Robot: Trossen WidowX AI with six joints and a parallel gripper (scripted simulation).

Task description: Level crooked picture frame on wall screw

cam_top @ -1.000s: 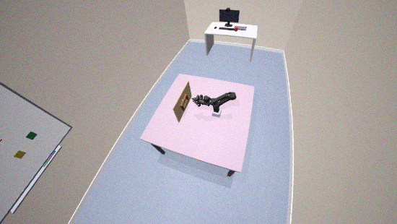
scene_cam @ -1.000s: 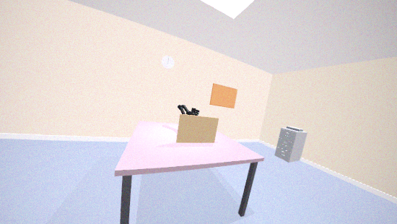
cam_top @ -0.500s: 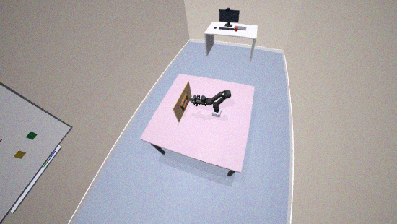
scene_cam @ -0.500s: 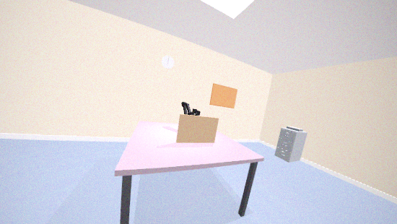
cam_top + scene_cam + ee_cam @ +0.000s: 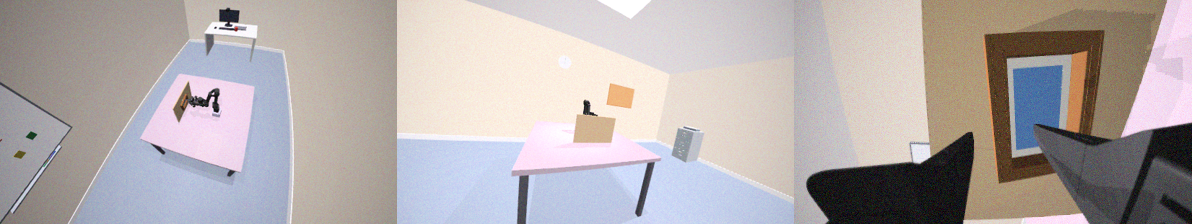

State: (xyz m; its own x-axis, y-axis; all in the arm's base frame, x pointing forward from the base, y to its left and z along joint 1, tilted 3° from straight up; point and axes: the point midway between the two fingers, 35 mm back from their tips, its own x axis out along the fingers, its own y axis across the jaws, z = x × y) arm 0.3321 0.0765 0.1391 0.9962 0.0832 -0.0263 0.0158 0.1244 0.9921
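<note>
Right now my gripper tip is 6 cm above the picture frame and 5 cm short of it. From my gripper tip the other things lie so: tan wall board (7 cm ahead, 6 cm below, 2 cm to the right).
</note>
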